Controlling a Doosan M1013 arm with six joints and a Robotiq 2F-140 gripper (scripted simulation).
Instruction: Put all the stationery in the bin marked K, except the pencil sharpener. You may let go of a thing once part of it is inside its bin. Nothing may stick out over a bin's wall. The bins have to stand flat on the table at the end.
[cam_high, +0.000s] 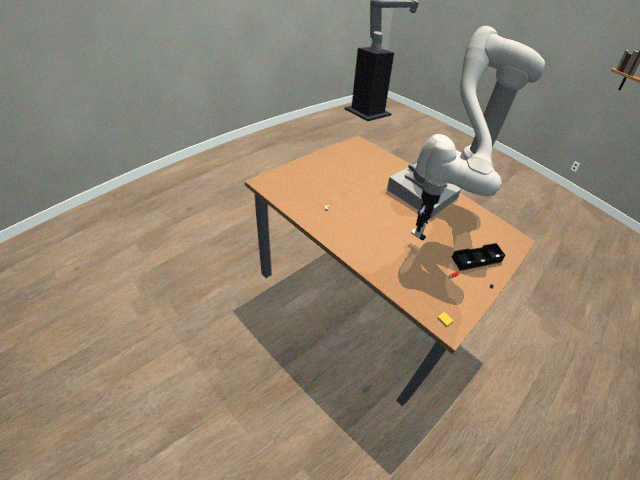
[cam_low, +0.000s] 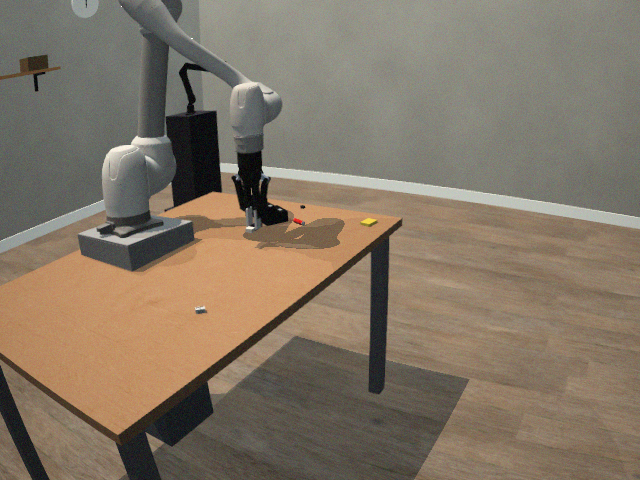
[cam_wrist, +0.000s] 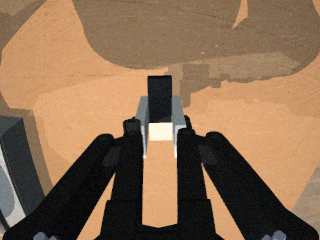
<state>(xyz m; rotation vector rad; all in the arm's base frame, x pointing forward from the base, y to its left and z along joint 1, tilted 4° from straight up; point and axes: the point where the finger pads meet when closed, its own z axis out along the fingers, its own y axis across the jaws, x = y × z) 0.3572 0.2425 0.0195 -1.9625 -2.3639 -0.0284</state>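
Now: hand 10 mm to the left of the black-and-white eraser and 30 mm above it. The rest, counted from my hand: black three-compartment bin (180 mm behind, 250 mm to the left, 70 mm below); small red cylinder (230 mm to the left, 80 mm below); small black round thing (100 mm behind, 380 mm to the left, 90 mm below).
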